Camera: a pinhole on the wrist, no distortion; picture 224 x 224 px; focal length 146.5 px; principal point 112.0 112.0 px. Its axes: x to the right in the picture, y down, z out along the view. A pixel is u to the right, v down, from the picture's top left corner.
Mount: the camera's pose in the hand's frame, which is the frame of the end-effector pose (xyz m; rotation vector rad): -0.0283 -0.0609 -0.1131 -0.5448 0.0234 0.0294
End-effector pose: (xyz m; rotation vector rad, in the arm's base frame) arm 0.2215 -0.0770 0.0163 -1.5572 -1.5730 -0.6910
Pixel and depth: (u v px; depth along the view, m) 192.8 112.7 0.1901
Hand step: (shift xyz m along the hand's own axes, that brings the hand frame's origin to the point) 0.0792 0.0407 0.0458
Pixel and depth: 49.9 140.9 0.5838
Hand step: -0.2711 0.3348 0.3338
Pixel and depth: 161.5 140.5 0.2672
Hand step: 0.0640 0.1240 0.0857
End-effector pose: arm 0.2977 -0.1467 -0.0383 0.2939 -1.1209 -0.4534
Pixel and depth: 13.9 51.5 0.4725
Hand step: -0.3310 0.0104 0.4014
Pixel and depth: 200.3 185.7 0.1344
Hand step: 0.0523 0.0683 -0.0356
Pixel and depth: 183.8 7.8 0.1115
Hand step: 0.0306 -0.0697 0.0217
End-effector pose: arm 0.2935 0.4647 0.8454 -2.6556 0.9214 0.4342
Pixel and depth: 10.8 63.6 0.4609
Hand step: -0.3346 0.0410 0.3694
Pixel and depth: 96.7 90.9 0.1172
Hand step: -0.0383 -0.0148 -0.0038
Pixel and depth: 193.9 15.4 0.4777
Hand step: 0.2562 -0.0767 0.4504
